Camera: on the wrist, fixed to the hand. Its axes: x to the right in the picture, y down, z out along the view.
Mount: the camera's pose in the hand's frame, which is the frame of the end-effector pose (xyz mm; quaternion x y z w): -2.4 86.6 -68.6 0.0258 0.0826 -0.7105 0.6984
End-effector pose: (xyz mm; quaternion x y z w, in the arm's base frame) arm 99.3 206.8 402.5 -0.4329 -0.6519 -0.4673 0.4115
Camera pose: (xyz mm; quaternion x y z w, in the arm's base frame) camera 191.2 156.5 437.6 0.2100 -0.7409 -0.6376 0.0204
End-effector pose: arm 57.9 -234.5 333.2 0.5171 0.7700 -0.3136 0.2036
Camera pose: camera 139.6 -165.3 360.6 0.1548 -0.9138 0.3408 0.1575
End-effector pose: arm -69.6 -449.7 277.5 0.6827 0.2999 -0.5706 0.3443
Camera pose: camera 38.7 -444.5 298.6 -0.3197 -0.7082 0.5944 0.2073
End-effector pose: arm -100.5 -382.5 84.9 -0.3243 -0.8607 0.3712 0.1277
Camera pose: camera -27.0 -301.4 69.9 0.3576 -0.8113 0.1639 0.4324
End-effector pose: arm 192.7 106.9 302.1 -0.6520 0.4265 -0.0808 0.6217
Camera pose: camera 108.1 69.4 241.6 -0.7356 -0.1161 -0.5630 0.3584
